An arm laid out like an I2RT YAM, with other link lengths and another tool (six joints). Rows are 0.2 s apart.
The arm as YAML. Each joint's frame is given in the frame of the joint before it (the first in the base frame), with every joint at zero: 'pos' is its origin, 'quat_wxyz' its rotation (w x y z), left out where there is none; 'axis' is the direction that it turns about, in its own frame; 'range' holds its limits. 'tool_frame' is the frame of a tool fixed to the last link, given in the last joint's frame.
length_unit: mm
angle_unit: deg
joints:
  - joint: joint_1
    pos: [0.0, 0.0, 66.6]
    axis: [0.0, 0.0, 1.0]
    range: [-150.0, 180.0]
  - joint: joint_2
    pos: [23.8, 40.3, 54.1]
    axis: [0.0, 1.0, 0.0]
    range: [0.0, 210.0]
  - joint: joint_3
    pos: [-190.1, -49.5, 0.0]
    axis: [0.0, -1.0, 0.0]
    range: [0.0, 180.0]
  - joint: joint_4
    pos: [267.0, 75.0, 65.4]
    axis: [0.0, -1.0, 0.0]
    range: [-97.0, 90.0]
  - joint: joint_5
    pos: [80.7, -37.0, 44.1]
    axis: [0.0, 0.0, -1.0]
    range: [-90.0, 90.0]
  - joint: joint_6
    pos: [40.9, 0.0, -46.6]
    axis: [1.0, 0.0, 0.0]
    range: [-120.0, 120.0]
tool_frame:
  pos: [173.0, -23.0, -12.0]
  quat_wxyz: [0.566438, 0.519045, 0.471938, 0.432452]
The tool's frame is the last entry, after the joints.
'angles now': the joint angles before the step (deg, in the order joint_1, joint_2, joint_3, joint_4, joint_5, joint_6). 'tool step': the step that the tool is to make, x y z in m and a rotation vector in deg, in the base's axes. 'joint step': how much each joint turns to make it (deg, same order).
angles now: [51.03, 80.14, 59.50, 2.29, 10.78, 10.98]
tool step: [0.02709, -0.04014, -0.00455, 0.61, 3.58, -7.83]
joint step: [-4.37, -0.81, 1.11, -4.68, 2.22, 4.17]
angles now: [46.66, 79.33, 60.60, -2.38, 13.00, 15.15]
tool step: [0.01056, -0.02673, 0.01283, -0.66, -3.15, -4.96]
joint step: [-1.07, -3.05, -2.36, 1.36, 4.59, -1.27]
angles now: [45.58, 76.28, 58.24, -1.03, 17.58, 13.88]
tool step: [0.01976, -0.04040, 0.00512, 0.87, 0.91, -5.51]
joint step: [-4.84, -2.45, -0.37, -2.59, 0.22, 1.48]
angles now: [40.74, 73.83, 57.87, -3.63, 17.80, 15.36]
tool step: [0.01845, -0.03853, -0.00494, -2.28, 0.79, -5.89]
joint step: [-3.83, 0.40, 0.72, -2.20, 2.38, -0.50]
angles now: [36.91, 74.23, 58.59, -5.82, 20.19, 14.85]
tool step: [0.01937, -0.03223, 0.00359, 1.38, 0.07, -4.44]
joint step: [-4.59, 0.31, 0.83, -0.17, -0.57, 1.11]
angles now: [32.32, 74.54, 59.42, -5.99, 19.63, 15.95]
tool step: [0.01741, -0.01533, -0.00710, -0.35, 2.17, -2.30]
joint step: [-2.86, 4.24, 4.24, -2.23, -0.82, 0.57]
